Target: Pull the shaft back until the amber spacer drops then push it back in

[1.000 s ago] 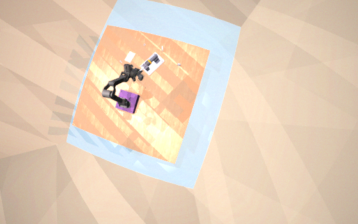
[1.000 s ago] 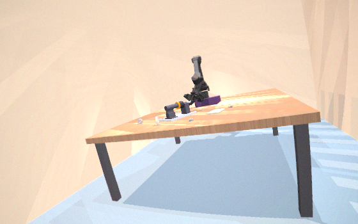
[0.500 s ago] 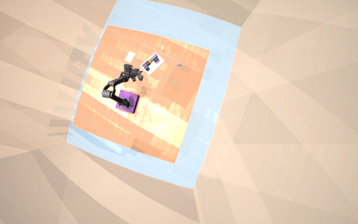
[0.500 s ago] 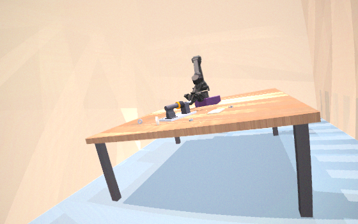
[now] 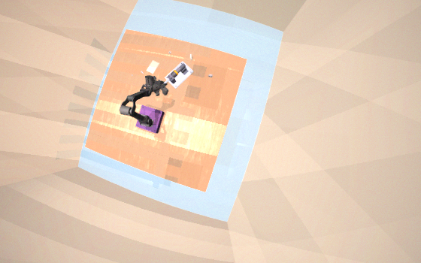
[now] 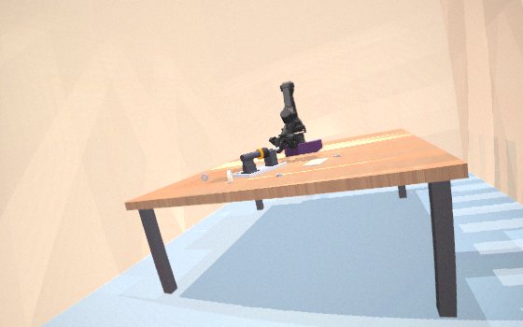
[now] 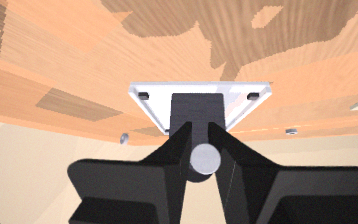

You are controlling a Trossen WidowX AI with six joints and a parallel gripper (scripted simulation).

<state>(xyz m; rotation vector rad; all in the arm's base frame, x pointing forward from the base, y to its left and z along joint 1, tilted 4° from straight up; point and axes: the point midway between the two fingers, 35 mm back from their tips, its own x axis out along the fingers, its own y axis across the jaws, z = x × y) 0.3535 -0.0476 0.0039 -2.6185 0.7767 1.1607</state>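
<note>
Now: the shaft 4 cm ahead of my gripper tip, 3 cm to the right of it and 2 cm above it. Round my gripper tip: white peg 30 cm ahead, 14 cm to the right, 3 cm below; then amber spacer 10 cm ahead, 6 cm to the right, 2 cm above; then flat white sheet 20 cm to the left, 15 cm ahead, 5 cm below.
</note>
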